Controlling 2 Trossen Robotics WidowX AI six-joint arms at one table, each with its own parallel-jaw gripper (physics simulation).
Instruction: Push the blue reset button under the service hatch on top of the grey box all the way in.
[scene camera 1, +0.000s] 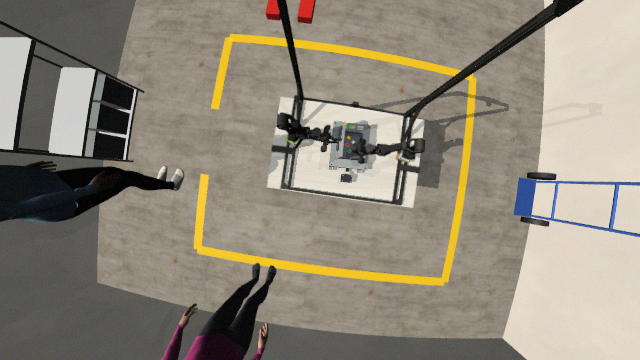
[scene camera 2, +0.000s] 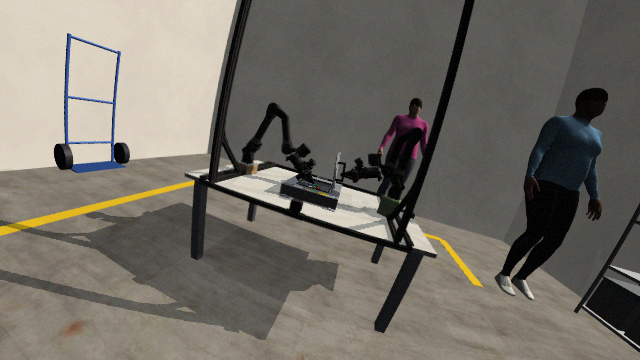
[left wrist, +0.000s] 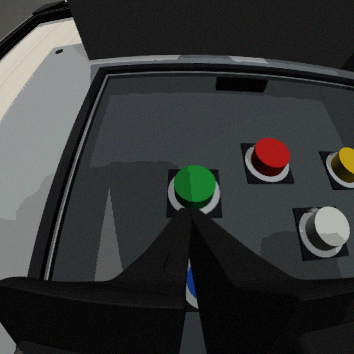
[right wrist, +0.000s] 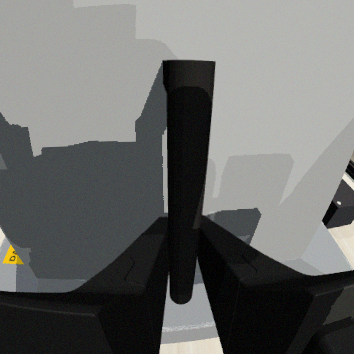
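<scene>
The blue button shows in the left wrist view through the narrow gap behind my left fingertips; most of it is hidden, and how deep it sits cannot be told. My left gripper is shut and empty, pointing down over the panel; its tips overlap the lower edge of the green button in that view. The grey box stands on the table. Its hatch stands upright, open. My right gripper is shut on the hatch's black handle.
A red button, a white button and a yellow button lie to the right on the panel in the left wrist view. A small black object is beside the box. A green container stands at the table's right.
</scene>
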